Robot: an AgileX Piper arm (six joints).
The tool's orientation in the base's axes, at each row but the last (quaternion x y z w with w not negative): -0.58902 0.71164 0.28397 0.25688; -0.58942 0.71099 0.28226 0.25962; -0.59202 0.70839 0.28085 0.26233; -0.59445 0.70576 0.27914 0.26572; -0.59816 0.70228 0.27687 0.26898; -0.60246 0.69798 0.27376 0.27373; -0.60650 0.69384 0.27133 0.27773; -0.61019 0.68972 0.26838 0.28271; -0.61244 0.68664 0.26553 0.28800; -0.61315 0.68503 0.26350 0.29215; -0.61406 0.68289 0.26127 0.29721; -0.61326 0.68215 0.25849 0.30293
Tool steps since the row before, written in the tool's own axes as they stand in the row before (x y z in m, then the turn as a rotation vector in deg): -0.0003 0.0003 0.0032 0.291 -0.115 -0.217; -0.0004 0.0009 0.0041 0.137 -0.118 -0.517; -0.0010 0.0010 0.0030 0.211 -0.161 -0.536; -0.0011 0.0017 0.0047 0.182 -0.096 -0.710; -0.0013 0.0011 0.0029 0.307 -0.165 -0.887; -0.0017 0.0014 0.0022 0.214 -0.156 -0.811; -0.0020 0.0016 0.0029 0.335 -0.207 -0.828; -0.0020 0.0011 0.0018 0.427 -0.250 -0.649; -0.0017 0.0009 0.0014 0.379 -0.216 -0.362; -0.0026 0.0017 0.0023 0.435 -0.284 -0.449; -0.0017 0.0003 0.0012 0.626 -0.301 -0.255; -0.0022 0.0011 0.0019 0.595 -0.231 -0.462
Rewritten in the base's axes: -0.0001 0.0025 -0.0020 0.056 -0.372 -0.062; -0.0007 0.0033 -0.0025 0.074 -0.478 0.258; -0.0007 0.0030 -0.0013 0.104 -0.548 0.215; -0.0013 0.0043 -0.0024 0.036 -0.643 0.363; -0.0008 0.0031 -0.0010 0.079 -0.864 0.394; -0.0011 0.0029 -0.0003 0.086 -0.745 0.407; -0.0012 0.0036 -0.0005 0.122 -0.846 0.331; -0.0008 0.0028 0.0002 0.167 -0.787 0.139; -0.0007 0.0023 0.0003 0.157 -0.544 -0.025; -0.0013 0.0036 0.0003 0.214 -0.652 -0.005; -0.0001 0.0021 0.0004 0.234 -0.645 -0.277; -0.0008 0.0030 0.0003 0.147 -0.766 -0.115
